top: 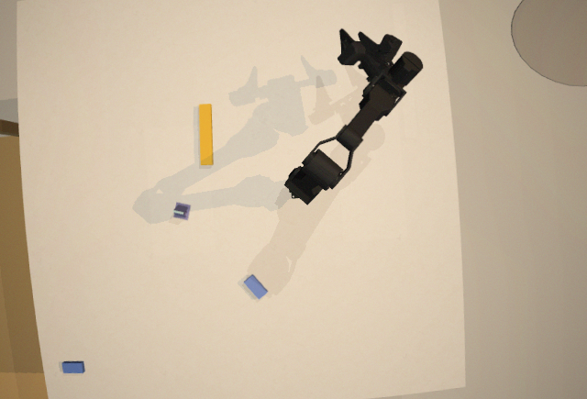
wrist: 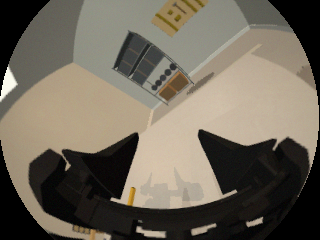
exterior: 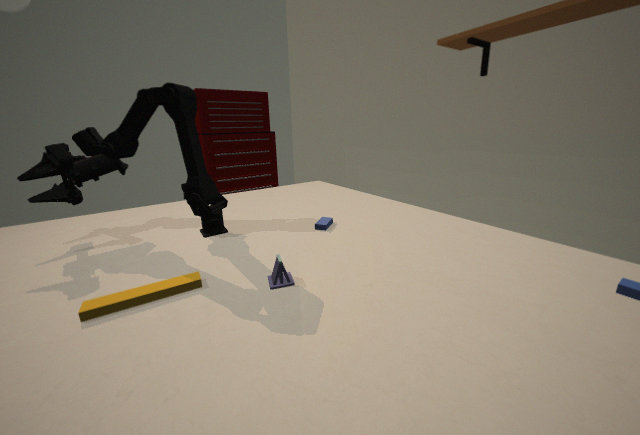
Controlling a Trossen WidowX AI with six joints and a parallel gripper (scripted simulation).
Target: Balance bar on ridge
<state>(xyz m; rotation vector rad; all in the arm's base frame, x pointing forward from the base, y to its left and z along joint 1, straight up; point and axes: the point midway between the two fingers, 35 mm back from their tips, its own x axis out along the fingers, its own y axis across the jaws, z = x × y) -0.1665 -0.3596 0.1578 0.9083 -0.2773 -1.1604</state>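
Right now my gripper tip is 410 mm short of the yellow bar, 220 mm to the right of it and 140 mm above it. From my gripper tip the other things lie so: purple ridge: 500 mm ahead, 430 mm to the left, 120 mm below.
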